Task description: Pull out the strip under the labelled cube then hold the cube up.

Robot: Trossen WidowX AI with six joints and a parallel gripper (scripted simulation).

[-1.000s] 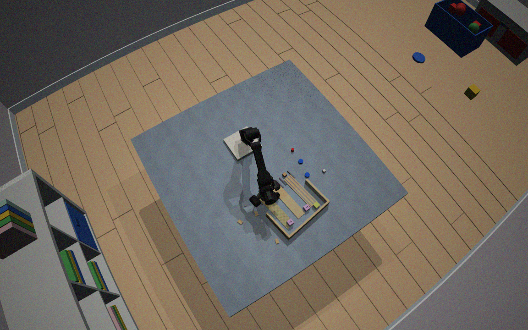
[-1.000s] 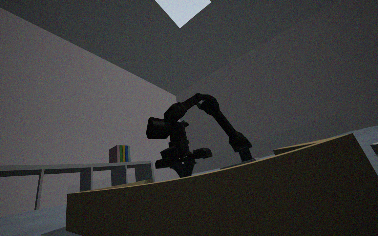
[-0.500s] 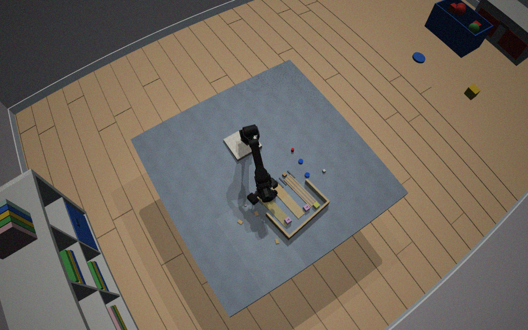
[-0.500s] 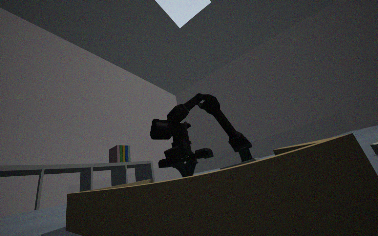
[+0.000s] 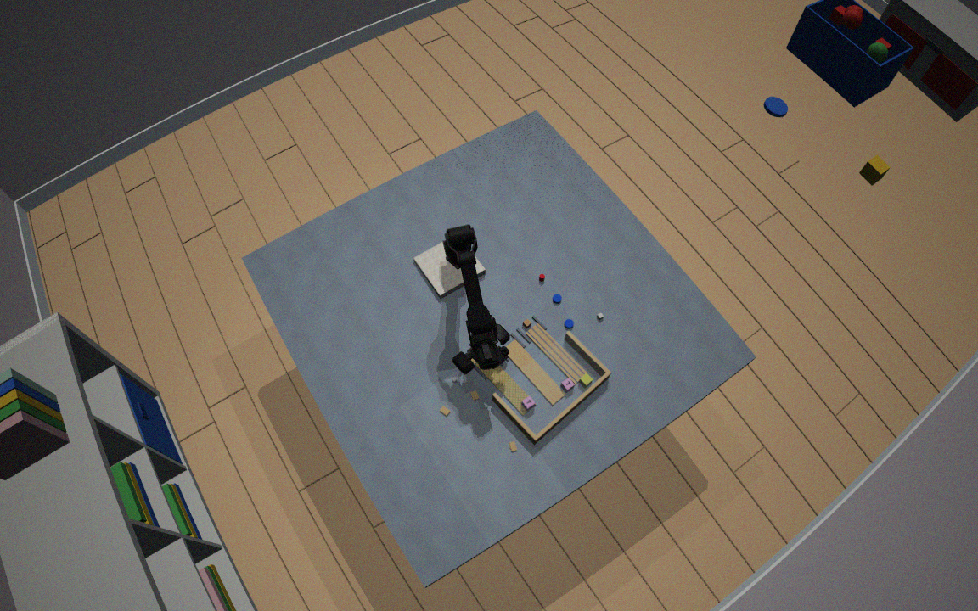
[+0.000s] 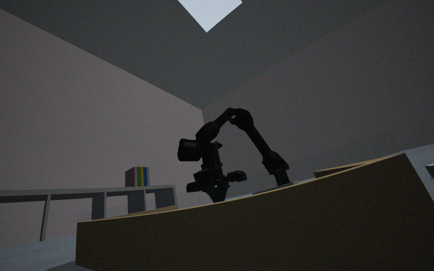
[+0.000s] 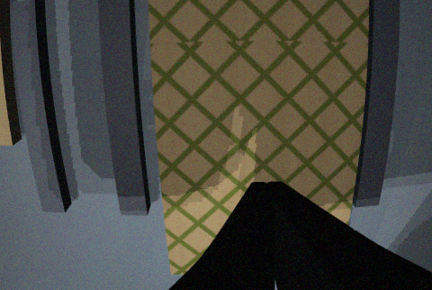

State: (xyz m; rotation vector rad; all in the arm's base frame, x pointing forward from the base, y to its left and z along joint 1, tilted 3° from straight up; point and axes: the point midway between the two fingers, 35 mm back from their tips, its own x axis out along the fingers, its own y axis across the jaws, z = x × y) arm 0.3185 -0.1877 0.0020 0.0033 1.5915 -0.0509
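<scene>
Right now my gripper tip is 100 mm short of the strip. The rest, counted from my gripper tip: red piece: 80 mm behind, 350 mm to the left.
</scene>
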